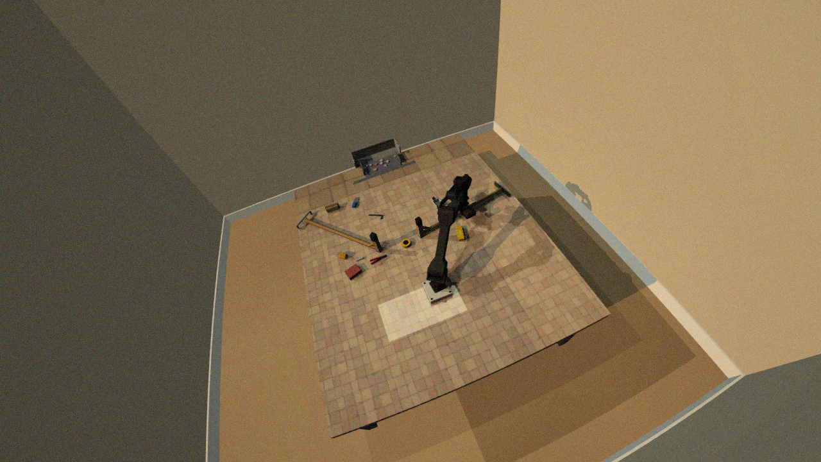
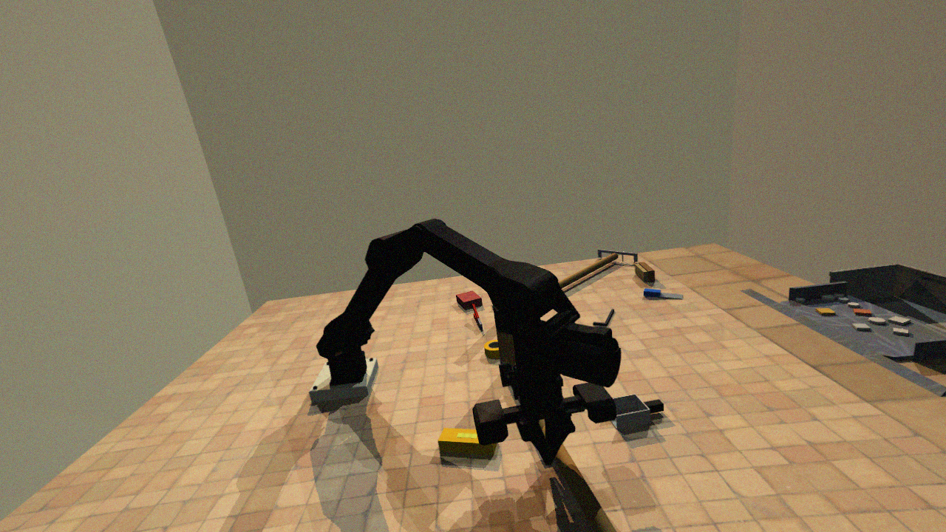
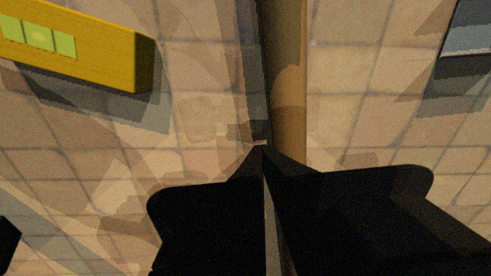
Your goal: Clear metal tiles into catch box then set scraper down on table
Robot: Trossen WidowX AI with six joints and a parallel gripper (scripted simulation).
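The yellow block lies 100 mm behind my gripper tip and 90 mm to the left of it. The rest, counted from my gripper tip: yellow tape roll: 10 mm behind, 360 mm to the left; hex key: 260 mm ahead, 420 mm to the left, 10 mm below; small grey box: 170 mm ahead, 80 mm to the left.
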